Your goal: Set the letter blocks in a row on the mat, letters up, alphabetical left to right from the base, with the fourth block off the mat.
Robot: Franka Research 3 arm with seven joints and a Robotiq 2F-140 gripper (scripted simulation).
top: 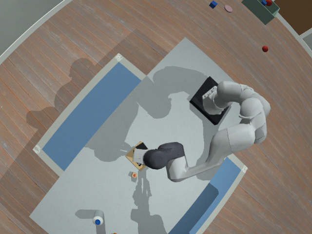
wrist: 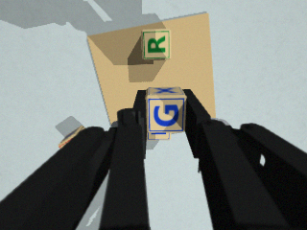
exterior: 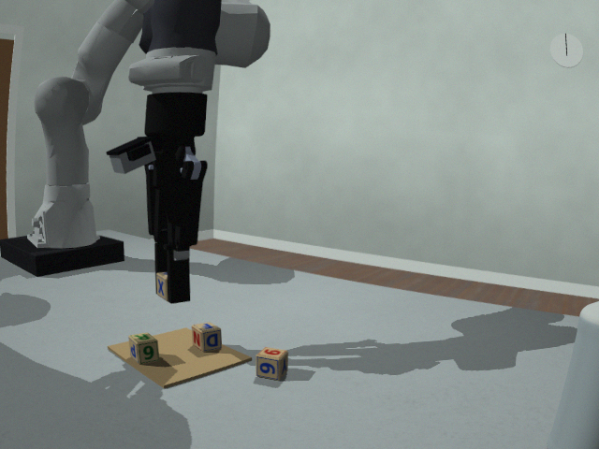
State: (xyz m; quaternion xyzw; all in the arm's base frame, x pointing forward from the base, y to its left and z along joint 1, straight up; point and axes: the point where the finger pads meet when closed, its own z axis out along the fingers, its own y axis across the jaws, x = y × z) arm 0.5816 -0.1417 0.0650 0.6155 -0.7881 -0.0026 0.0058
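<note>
Now: hand 11 cm above the tan mat. From my hand the other things lie so: block: 9 cm below, 4 cm to the left, 1 cm ahead.
</note>
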